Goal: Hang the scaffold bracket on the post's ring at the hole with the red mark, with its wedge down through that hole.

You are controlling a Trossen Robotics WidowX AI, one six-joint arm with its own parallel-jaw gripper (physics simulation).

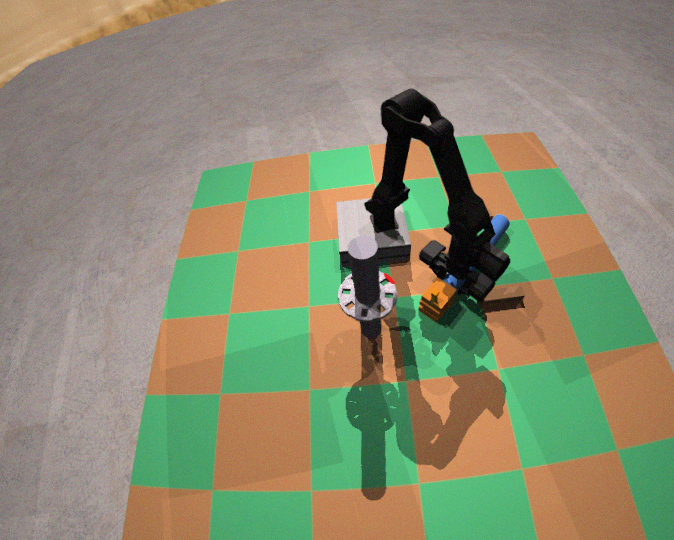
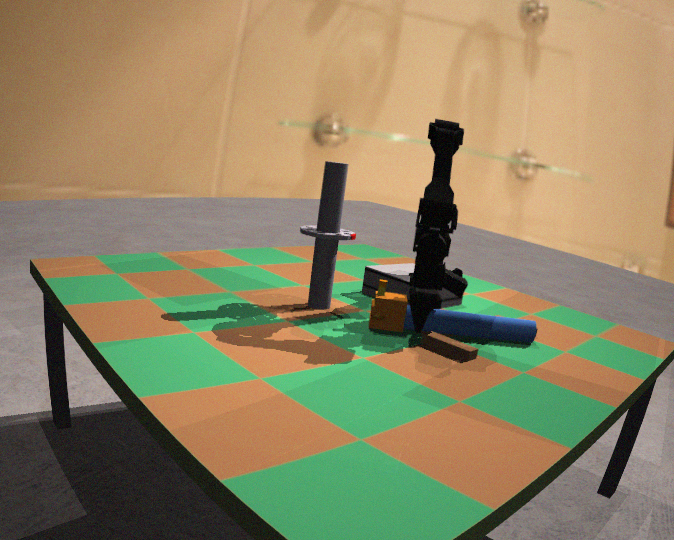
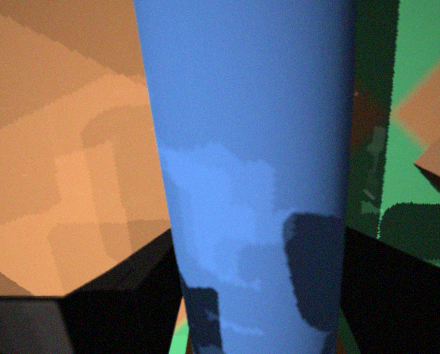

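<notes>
The scaffold bracket is a blue tube (image 1: 500, 223) (image 2: 480, 326) (image 3: 254, 140) with an orange head (image 1: 438, 299) (image 2: 388, 313). It lies low on the checkered mat, right of the post. My gripper (image 1: 466, 273) (image 2: 420, 321) (image 3: 252, 230) reaches straight down over the tube near the orange head. Its black fingers press on both sides of the tube, so it is shut on the bracket. The dark grey post (image 1: 364, 273) (image 2: 330, 225) stands upright to the left. It carries a grey ring (image 1: 346, 297) (image 2: 310, 230) with holes. The red mark (image 1: 388, 278) (image 2: 353, 236) is on the ring's side toward the bracket. The wedge is hidden.
A brown bar (image 1: 503, 304) (image 2: 448, 346) lies on the mat just beside the tube. The arm's grey base block (image 1: 353, 220) (image 2: 383, 275) stands behind the post. The green and orange mat (image 1: 265, 348) (image 2: 335, 407) lies on a grey floor.
</notes>
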